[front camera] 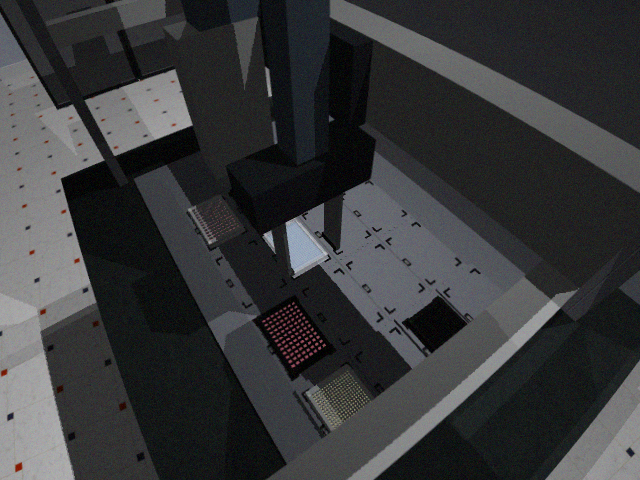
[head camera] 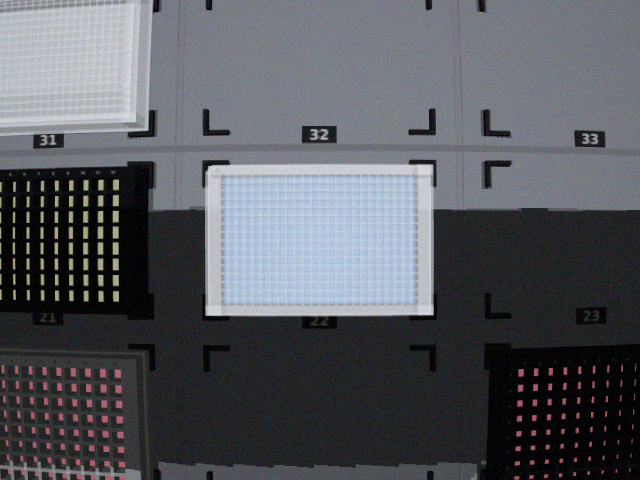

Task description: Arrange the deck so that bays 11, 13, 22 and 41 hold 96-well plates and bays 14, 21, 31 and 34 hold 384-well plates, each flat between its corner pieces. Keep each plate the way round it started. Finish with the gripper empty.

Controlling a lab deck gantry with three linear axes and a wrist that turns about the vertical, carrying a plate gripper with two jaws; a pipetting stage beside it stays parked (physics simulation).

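Frame: origin at the robot's base, x left, y back, z up, level; centimetres.
Seen in the pictures: gripper, fingertip midpoint: (front camera: pixel 308 254); robot's base, origin of the base link: (front camera: pixel 188 213).
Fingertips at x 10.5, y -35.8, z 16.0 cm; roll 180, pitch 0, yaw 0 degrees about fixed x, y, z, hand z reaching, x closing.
Pixels of each thing's top centre, then the offset from my fingertips to it.
- white-rimmed 384-well plate with blue wells, middle of its top: (head camera: pixel 319 240) (front camera: pixel 294 243) dx +4.5, dy +13.0, dz -14.5 cm
- black 96-well plate with yellow wells, middle of its top: (head camera: pixel 30 240) dx +4.5, dy +29.4, dz -14.5 cm
- white 384-well plate, middle of its top: (head camera: pixel 36 56) dx +15.2, dy +29.4, dz -14.5 cm
- 96-well plate with pink wells, middle of its top: (head camera: pixel 36 425) (front camera: pixel 214 217) dx -6.2, dy +29.4, dz -14.5 cm
- pale yellow dense-welled plate, middle of its top: (front camera: pixel 350 410) dx -6.2, dy -19.8, dz -13.1 cm
- black plate, middle of its top: (front camera: pixel 448 333) dx +15.2, dy -19.8, dz -13.1 cm
My gripper (front camera: pixel 312 261) is open and empty, its fingers hanging over the bay 22 area; its exact height is unclear. A white-rimmed 384-well plate with blue wells (front camera: pixel 305 248) (head camera: pixel 319 240) lies in bay 22. In the head view, a black 96-well plate with yellow wells (head camera: pixel 56 237) lies in bay 21 and a white 384-well plate (head camera: pixel 62 67) in bay 31. A 96-well plate with pink wells (front camera: pixel 216 219) (head camera: pixel 62 408) lies in bay 11, a black pink-welled one (front camera: pixel 294 333) (head camera: pixel 568 413) in bay 13. A pale yellow dense-welled plate (front camera: pixel 341 397) lies in bay 14. Bay 41 is hidden.
A black plate (front camera: pixel 436 322) lies in bay 34; its wells are unreadable. Corner pieces mark bays 32 and 33 in the head view. The dark front rail (front camera: pixel 413 372) crosses near the deck's edge, and a tall grey side wall (front camera: pixel 491 170) stands at the right.
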